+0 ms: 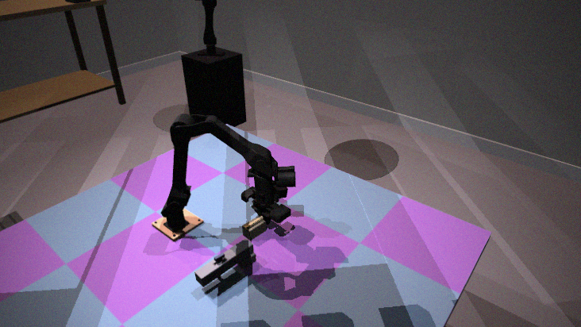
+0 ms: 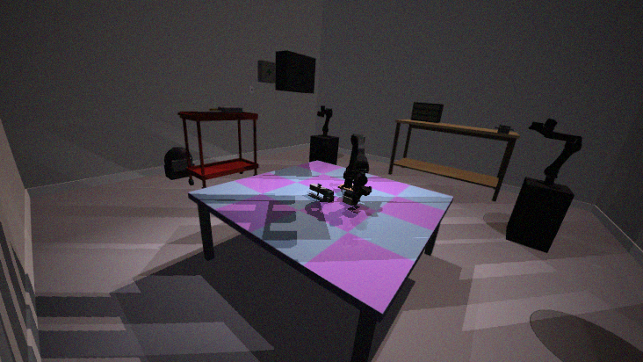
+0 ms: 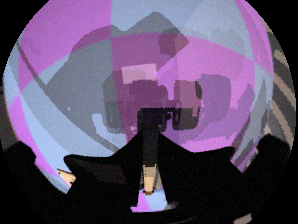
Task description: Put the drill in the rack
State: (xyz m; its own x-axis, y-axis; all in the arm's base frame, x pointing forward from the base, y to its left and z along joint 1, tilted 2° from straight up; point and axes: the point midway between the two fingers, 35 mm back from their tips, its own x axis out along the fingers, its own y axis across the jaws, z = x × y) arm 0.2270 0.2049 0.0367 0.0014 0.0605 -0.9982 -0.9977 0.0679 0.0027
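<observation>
My gripper tip is now 40 mm to the left of the drill and 30 mm below it. From my gripper tip the other things lie so: dark key: 250 mm to the right, 60 mm ahead, 40 mm above; then dark striped block: 50 mm to the right, 10 mm behind, 10 mm above; then grey block fixture: 220 mm to the right, 60 mm ahead, 30 mm above.
</observation>
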